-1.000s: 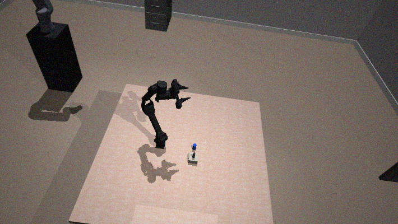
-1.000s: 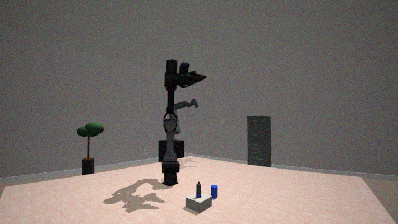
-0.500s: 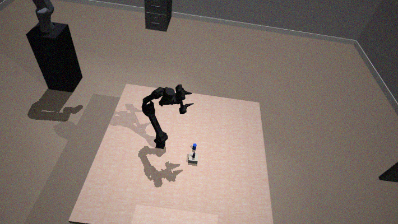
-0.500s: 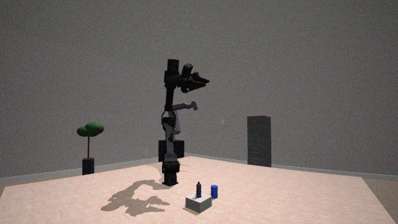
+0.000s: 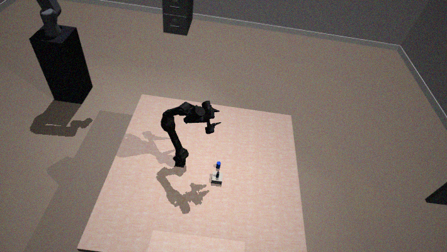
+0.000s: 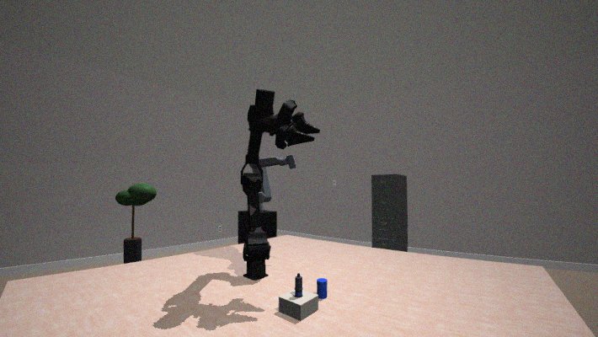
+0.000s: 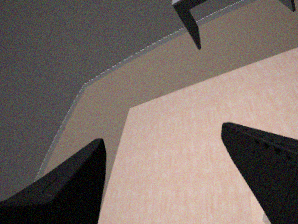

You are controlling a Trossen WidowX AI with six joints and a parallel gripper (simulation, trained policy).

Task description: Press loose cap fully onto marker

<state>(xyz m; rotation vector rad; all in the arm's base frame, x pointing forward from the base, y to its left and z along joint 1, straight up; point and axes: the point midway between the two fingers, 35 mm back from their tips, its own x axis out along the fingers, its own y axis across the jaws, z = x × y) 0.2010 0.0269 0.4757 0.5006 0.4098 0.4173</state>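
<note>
The blue cap is 40 mm ahead of my gripper tip, 30 mm to the right of it and 440 mm below it. From my gripper tip the other things lie so: holder block: 40 mm ahead, 140 mm to the right, 450 mm below.
</note>
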